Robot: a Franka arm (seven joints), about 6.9 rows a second.
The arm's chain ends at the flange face. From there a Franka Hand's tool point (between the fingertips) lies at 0.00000 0.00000 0.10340 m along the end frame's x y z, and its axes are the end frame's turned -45 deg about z.
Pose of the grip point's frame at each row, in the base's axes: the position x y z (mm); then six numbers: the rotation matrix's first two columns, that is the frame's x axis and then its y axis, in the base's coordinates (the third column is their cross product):
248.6 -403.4 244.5 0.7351 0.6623 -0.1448 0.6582 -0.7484 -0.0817
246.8 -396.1 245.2 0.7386 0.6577 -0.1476 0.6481 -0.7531 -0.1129
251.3 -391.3 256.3 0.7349 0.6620 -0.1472 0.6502 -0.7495 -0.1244
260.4 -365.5 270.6 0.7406 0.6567 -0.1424 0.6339 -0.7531 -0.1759
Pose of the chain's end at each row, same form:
265.4 -399.8 346.5 0.9852 -0.0609 -0.1602 -0.0544 -0.9975 0.0446
266.0 -394.8 346.8 0.9805 -0.0675 -0.1842 -0.0640 -0.9976 0.0245
271.2 -390.9 357.8 0.9794 -0.0619 -0.1921 -0.0599 -0.9981 0.0161
283.4 -369.6 371.3 0.9719 -0.0682 -0.2251 -0.0754 -0.9969 -0.0237

